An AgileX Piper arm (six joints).
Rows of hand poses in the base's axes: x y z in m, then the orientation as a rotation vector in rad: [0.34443 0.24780 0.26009 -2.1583 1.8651 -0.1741]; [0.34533 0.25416 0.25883 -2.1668 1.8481 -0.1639]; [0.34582 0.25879 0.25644 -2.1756 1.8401 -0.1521]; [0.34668 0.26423 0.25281 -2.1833 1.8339 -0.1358]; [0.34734 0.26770 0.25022 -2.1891 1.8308 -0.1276]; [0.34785 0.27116 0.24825 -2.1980 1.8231 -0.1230]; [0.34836 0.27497 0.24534 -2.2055 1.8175 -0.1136]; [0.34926 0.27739 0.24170 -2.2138 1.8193 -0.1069]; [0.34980 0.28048 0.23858 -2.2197 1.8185 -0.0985]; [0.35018 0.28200 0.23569 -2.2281 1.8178 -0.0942]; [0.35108 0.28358 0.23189 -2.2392 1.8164 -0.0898]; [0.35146 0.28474 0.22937 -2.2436 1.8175 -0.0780]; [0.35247 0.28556 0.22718 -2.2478 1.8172 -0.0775]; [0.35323 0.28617 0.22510 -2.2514 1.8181 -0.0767]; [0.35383 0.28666 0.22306 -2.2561 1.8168 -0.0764]
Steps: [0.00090 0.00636 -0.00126 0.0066 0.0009 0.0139]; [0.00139 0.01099 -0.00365 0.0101 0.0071 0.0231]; [0.00225 0.01643 -0.00728 0.0156 0.0159 0.0313]; [0.00291 0.01990 -0.00987 0.0172 0.0213 0.0362]; [0.00342 0.02336 -0.01184 0.0169 0.0243 0.0445]; [0.00393 0.02717 -0.01475 0.0189 0.0300 0.0516]; [0.00483 0.02959 -0.01839 0.0161 0.0382 0.0545]; [0.00537 0.03268 -0.02151 0.0167 0.0449 0.0581]; [0.00575 0.03420 -0.02440 0.0137 0.0508 0.0622]; [0.00665 0.03578 -0.02820 0.0093 0.0578 0.0677]; [0.00703 0.03694 -0.03072 0.0115 0.0663 0.0700]; [0.00804 0.03776 -0.03291 0.0092 0.0685 0.0718]; [0.00880 0.03837 -0.03499 0.0069 0.0711 0.0728]; [0.00940 0.03886 -0.03703 0.0046 0.0729 0.0753]
